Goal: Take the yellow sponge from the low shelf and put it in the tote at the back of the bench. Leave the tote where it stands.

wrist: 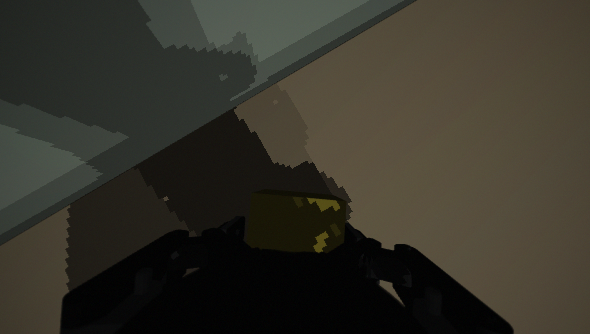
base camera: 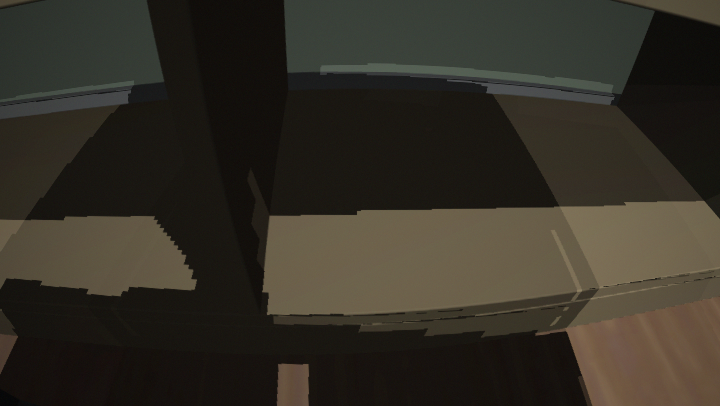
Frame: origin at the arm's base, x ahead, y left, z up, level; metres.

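Seen in the pictures: gripper, between the fingertips: (wrist: pixel 292 230).
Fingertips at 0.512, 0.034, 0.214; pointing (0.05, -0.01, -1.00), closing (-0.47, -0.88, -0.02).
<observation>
Pixels of each thing's top centre, then the offset from my fingertips to it, as dx, dy, dz. "*": a spot on its surface instead. Level surfaces: height alone.
- yellow sponge, centre of its top: (wrist: pixel 292 276) -0.015, +0.005, +0.044
- dark upright panel, a spot on its surface: (base camera: pixel 221 126) * -0.228, +0.039, -0.370
- Wooden floor, height of its surface: dz -0.611
The yellow sponge (wrist: pixel 292 225) lies on the pale brown low shelf (wrist: pixel 450 125) (base camera: pixel 403 257) in the wrist view, mostly in shadow. My gripper (wrist: pixel 292 230) is open, with its black fingertips at the left and right sides of the sponge. The sponge is between the open fingers and not gripped; its near part is hidden by the dark gripper body. The sponge and the gripper do not show in the base camera view. The tote does not show in either view.
A dark upright panel (base camera: pixel 221 126) crosses the left part of the base camera view. A grey-green wall (base camera: pixel 453 40) (wrist: pixel 310 25) stands behind the shelf. Wooden floor (base camera: pixel 655 348) shows in front of the shelf's edge. Heavy shadows cover much of the shelf.
</observation>
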